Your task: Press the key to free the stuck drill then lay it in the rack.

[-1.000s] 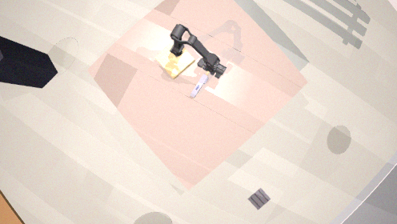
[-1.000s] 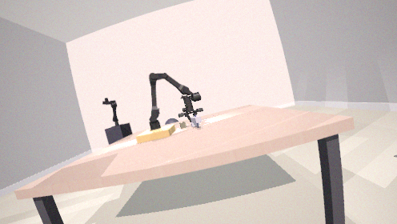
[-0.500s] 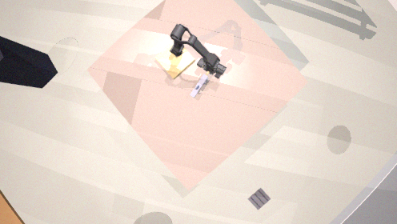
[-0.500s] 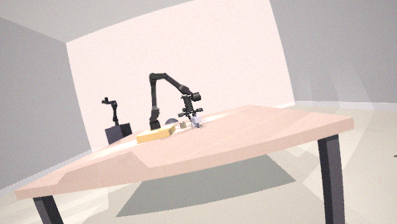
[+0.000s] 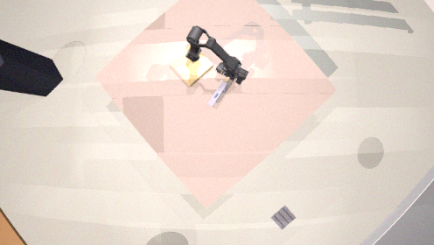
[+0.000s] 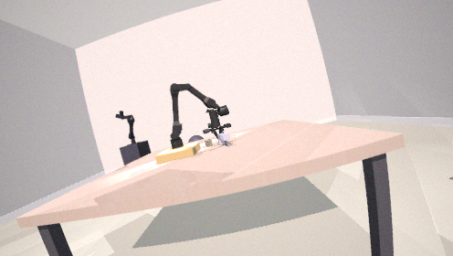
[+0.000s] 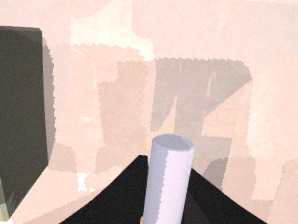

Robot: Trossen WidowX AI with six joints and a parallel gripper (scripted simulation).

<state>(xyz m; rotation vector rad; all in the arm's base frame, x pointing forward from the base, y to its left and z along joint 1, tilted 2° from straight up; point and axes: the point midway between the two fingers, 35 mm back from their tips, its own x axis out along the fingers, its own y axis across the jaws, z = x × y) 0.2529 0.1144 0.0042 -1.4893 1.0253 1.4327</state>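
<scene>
Right now my gripper tip is 40 mm to the left of the drill, 30 mm below it and 10 mm short of it. The rest, counted from my gripper tip: dark block (80 mm behind, 10 mm to the right, 10 mm above); dark blue key (160 mm to the right, 60 mm ahead, 40 mm above).
</scene>
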